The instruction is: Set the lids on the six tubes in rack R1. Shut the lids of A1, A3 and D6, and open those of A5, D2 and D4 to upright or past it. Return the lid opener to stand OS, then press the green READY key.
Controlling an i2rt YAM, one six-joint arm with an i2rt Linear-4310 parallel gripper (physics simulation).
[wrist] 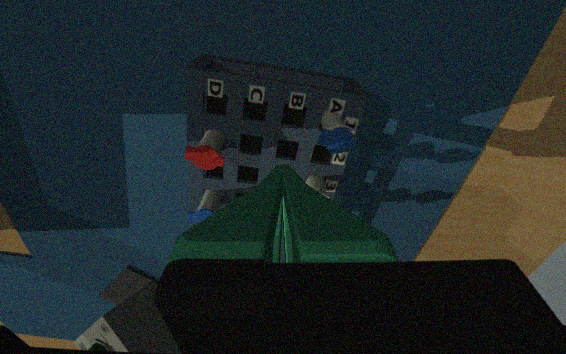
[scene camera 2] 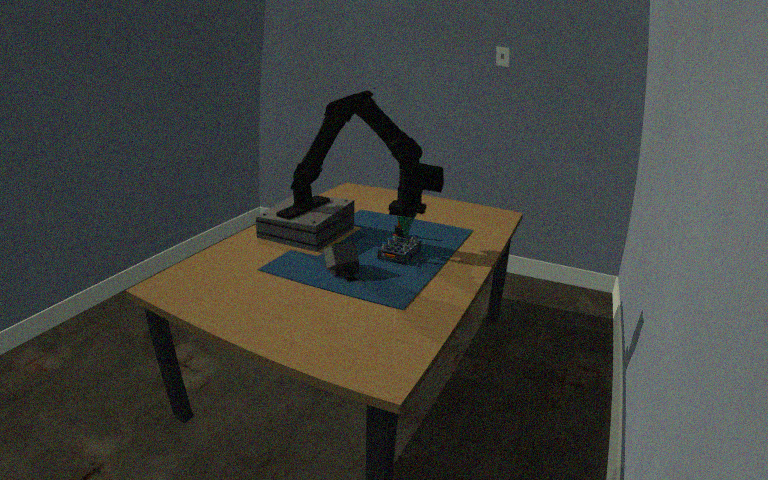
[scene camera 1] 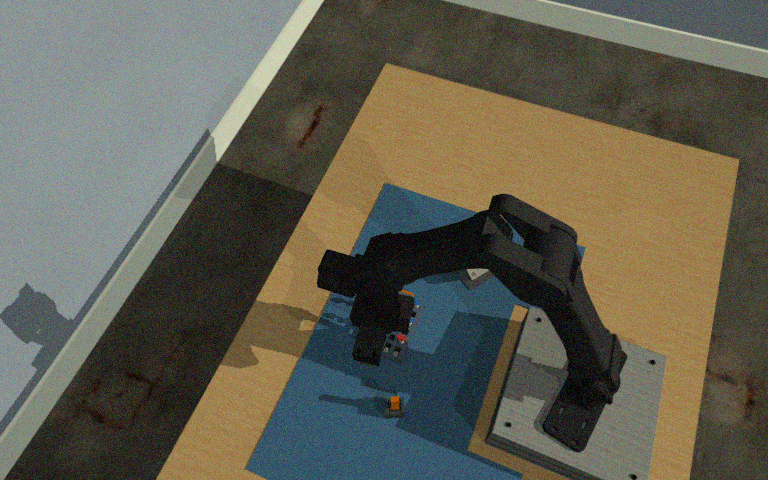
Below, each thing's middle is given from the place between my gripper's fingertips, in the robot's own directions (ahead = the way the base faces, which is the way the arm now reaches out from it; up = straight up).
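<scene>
My gripper sits 10 mm above the red lid (wrist: 205,157) and 40 mm past it. There's also a grey box with green button (scene camera 2: 341,259), and that one's 10 mm below my hand, 50 mm behind it and 230 mm to the right of it.
</scene>
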